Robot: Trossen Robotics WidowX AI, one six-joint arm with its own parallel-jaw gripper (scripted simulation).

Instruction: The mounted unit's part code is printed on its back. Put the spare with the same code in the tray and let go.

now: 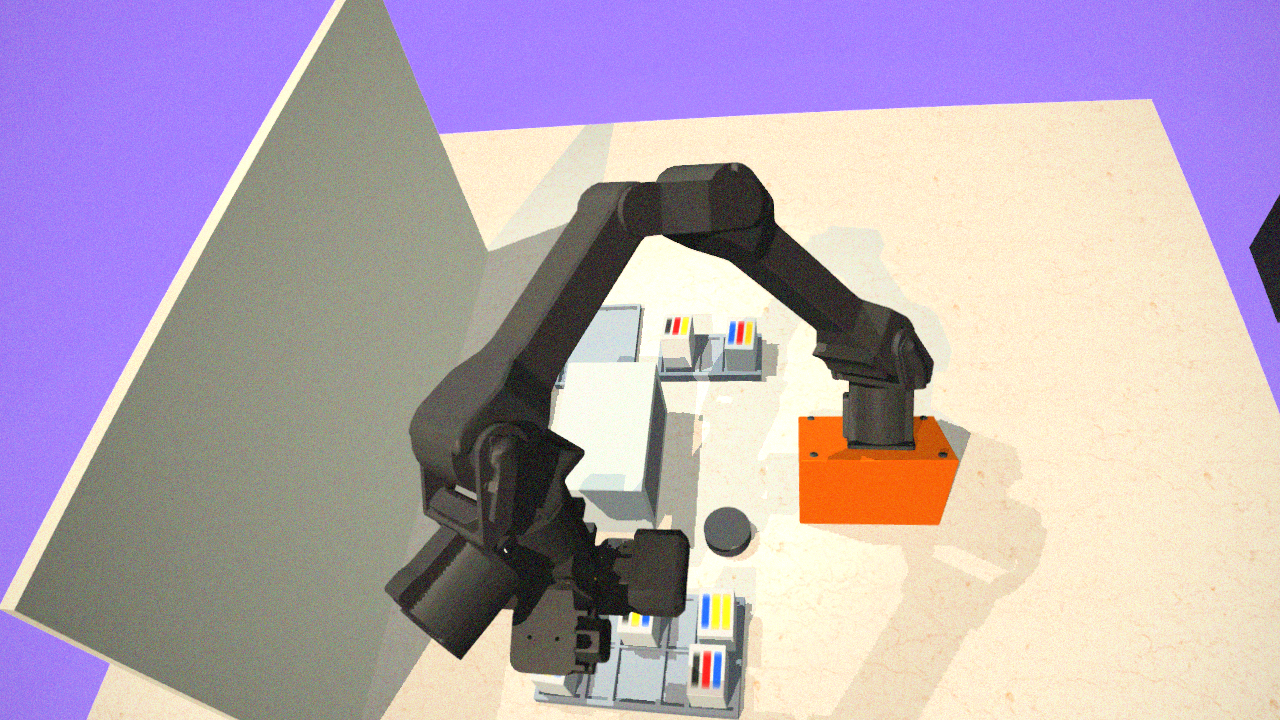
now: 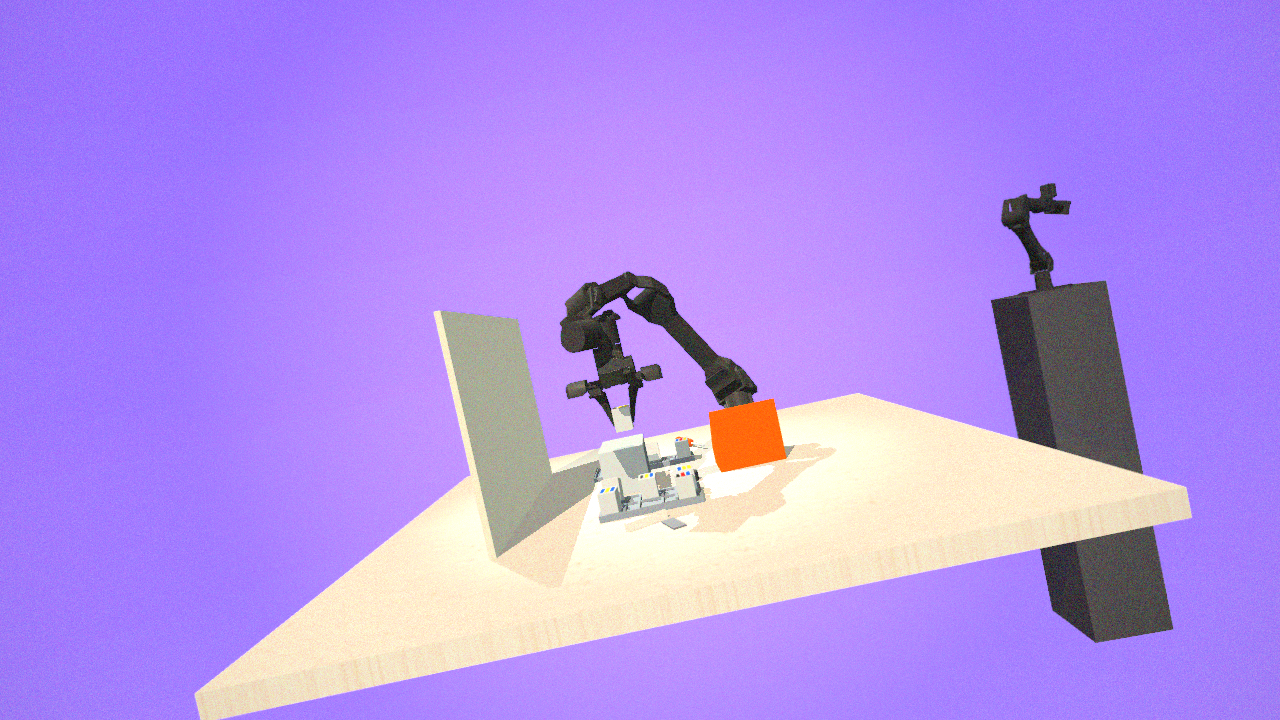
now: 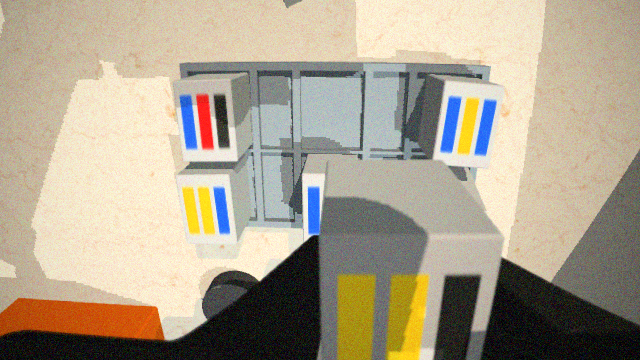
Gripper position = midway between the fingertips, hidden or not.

Observation:
In view: the gripper (image 1: 587,607), a dark disc (image 1: 727,531), a tray (image 1: 612,336), a rack (image 2: 633,505), a rack (image 1: 709,363), a mounted unit (image 1: 616,411) and a grey wall panel (image 1: 226,533).
The dark disc is seen too in image 3 (image 3: 225,289). The gripper shows as well in image 2 (image 2: 624,424) and in image 3 (image 3: 385,250). The mounted unit shows as well in image 2 (image 2: 626,458).

